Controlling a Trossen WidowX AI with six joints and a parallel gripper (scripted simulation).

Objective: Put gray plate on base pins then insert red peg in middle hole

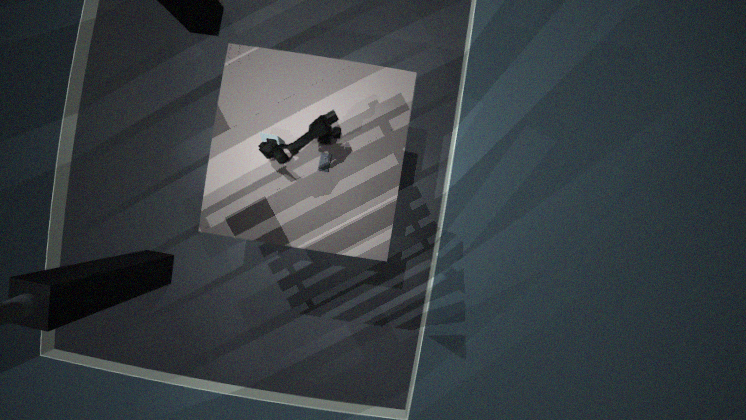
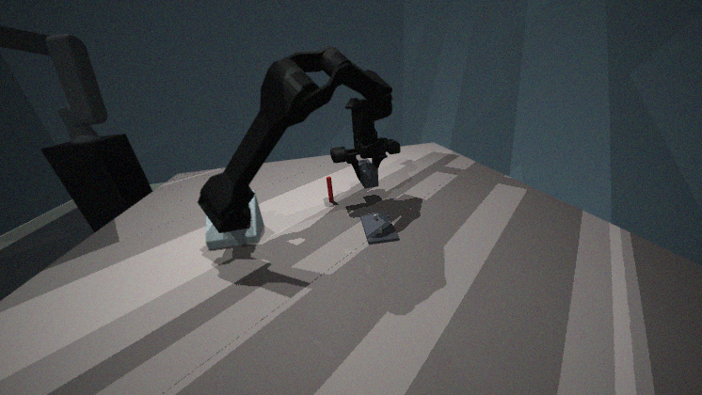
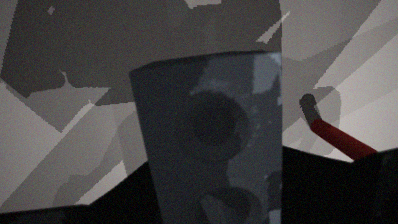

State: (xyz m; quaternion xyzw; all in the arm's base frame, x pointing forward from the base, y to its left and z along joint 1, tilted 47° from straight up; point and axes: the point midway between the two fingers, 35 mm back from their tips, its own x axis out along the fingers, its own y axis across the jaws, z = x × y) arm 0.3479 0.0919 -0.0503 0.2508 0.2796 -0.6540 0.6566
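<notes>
The flat base lies 1 cm behind my gripper tip, 16 cm to the right of it and 6 cm below it. From my gripper tip the other things lie so: gray plate 3 cm above; then red peg 11 cm behind, 3 cm to the left, 3 cm below.
</notes>
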